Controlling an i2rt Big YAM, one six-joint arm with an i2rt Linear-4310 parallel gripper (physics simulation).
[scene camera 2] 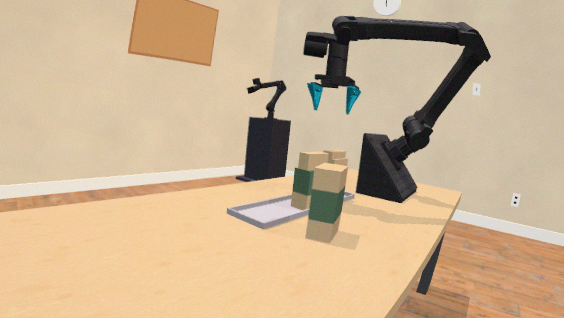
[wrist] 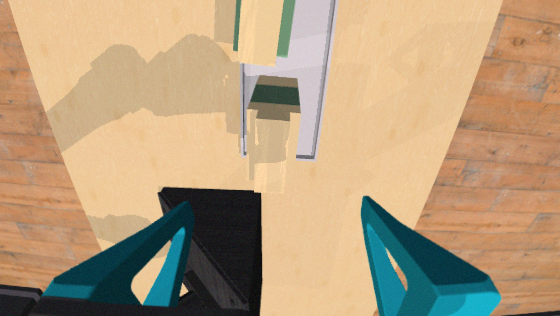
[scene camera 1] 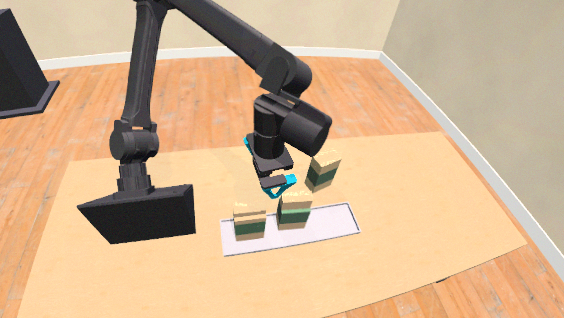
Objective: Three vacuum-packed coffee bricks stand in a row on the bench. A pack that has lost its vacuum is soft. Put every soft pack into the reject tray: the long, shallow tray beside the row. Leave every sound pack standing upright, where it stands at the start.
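Frame: origin at the arm's base, x back, y down, z right, level; centimetres.
Seen in the pictures: gripper, fingertip midpoint: [scene camera 2: 331, 112] [wrist: 275, 207] [scene camera 1: 267, 180]; arm's base, origin of the base link: [scene camera 2: 391, 155] [scene camera 1: 136, 194].
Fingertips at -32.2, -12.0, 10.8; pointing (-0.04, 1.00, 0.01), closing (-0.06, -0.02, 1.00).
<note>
Offsets run from my fingertips to a thing's top centre, as dx, dy, dz. Level surfaces: height alone.
Three tan coffee bricks with green bands stand upright. One brick @[+3.7, +10.8, -0.8] [scene camera 1: 249, 221] [wrist: 272, 140] stands in the left end of the tray in the first scene view; its top looks stepped. A second brick @[-9.2, +10.8, -1.2] [scene camera 1: 294, 211] [scene camera 2: 302, 181] [wrist: 258, 30] stands in the middle of the tray. The third brick @[-23.2, +11.1, -13.1] [scene camera 1: 323, 171] [scene camera 2: 326, 202] stands on the bench behind the tray, apart from it. The long shallow pale tray @[-9.1, +23.8, +1.0] [scene camera 1: 335, 220] [scene camera 2: 250, 215] [wrist: 320, 90] lies under the first two. My gripper [scene camera 2: 331, 111] [wrist: 275, 207] is open and empty, high above the bricks. Softness cannot be told by sight.
The arm's black wedge base [scene camera 1: 150, 215] [scene camera 2: 382, 170] [wrist: 225, 225] stands on the bench @[dy +25.2] [scene camera 1: 125, 280] [scene camera 2: 150, 250], left of the tray in the first scene view. A second arm on a dark pedestal [scene camera 2: 267, 147] stands beyond the bench.
</note>
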